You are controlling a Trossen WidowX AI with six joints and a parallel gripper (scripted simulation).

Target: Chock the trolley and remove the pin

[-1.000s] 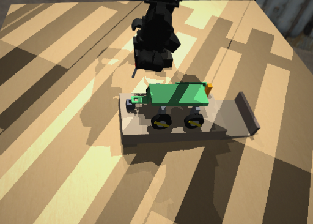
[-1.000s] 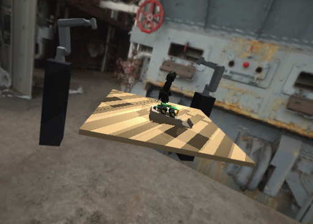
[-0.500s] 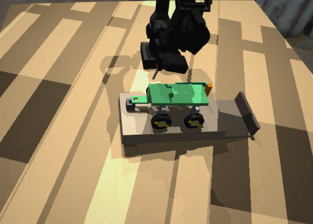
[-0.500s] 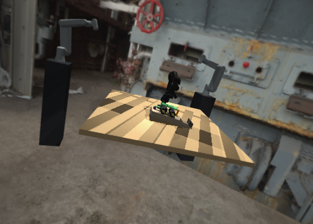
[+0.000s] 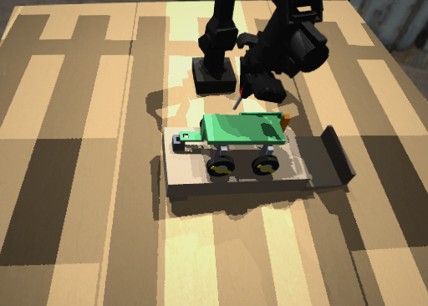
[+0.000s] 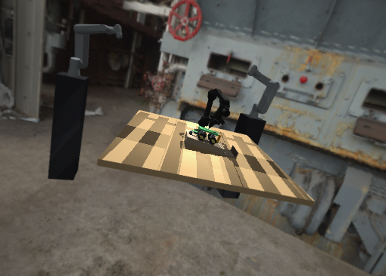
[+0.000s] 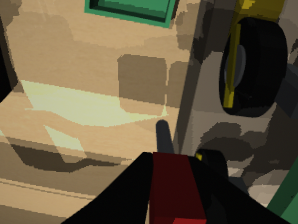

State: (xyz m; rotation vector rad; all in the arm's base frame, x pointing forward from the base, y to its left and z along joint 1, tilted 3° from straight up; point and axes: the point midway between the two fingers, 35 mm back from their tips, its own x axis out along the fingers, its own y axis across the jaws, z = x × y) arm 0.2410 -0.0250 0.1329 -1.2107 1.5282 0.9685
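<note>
The green tray lies 160 mm below my gripper tip, 90 mm to the left of it and 10 mm behind it. From my gripper tip the other things lie so: green-decked trolley: 90 mm ahead, 40 mm to the right, 40 mm below; then yellow chock: 70 mm below, 60 mm to the left, 60 mm ahead; then red-headed stop pin: right at my gripper tip.
</note>
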